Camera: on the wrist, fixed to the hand. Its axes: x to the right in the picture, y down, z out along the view.
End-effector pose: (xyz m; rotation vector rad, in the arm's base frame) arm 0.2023 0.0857 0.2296 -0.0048 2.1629 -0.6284
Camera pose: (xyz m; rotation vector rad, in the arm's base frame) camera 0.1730 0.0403 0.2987 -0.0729 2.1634 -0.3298
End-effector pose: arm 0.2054 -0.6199 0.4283 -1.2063 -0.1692 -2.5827
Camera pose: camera 0.1692 -0.5509 0.3880 -1.3358 0.1661 -2.5670
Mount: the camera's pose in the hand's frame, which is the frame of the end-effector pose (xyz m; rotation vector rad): -0.0230 -0.0762 -0.0369 -0.2346 -0.0536 0.0679
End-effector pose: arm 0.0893 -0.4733 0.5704 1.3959 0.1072 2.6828
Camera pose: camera 0.0775 -0.4012 0.5218 1.4190 -0.2557 2.6047
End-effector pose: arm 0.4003 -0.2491 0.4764 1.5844 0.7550 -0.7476
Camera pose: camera 0.3275 -0.2048 0.4556 1.3662 0.7188 -0.6257
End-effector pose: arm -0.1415 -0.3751 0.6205 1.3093 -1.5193 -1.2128
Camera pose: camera -0.0838 -0.3599 0.5562 1.0710 -1.3989 -1.3466
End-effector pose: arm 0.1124 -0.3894 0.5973 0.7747 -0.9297 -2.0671
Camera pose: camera 0.1246 -0.3482 0.5208 0.5590 -0.7150 -2.0990
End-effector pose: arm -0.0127 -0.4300 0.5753 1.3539 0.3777 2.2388
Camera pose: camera -0.0161 -0.3778 0.5049 1.3155 0.0482 2.2154
